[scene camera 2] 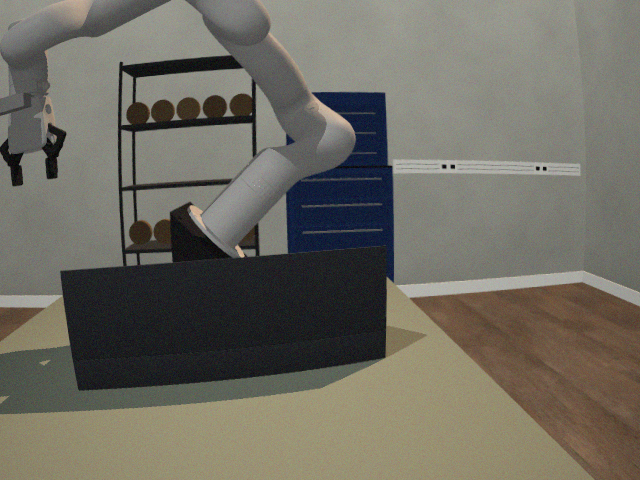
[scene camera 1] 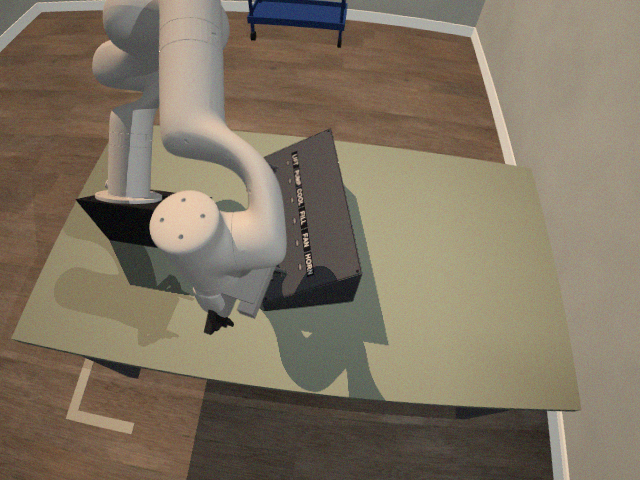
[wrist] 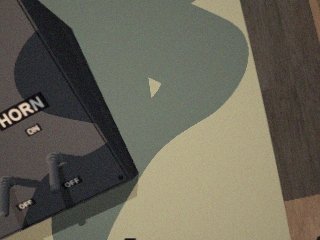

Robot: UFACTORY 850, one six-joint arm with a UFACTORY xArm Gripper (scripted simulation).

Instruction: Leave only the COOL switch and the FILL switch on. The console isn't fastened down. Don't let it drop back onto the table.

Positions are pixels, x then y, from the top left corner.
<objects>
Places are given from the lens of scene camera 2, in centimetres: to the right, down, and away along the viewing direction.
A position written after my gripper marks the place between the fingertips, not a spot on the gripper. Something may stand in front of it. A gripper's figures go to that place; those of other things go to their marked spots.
my gripper [scene camera 2: 34, 182]: -55, -11, 93
dark console [scene camera 2: 183, 322]: -20, 12, 78
</objects>
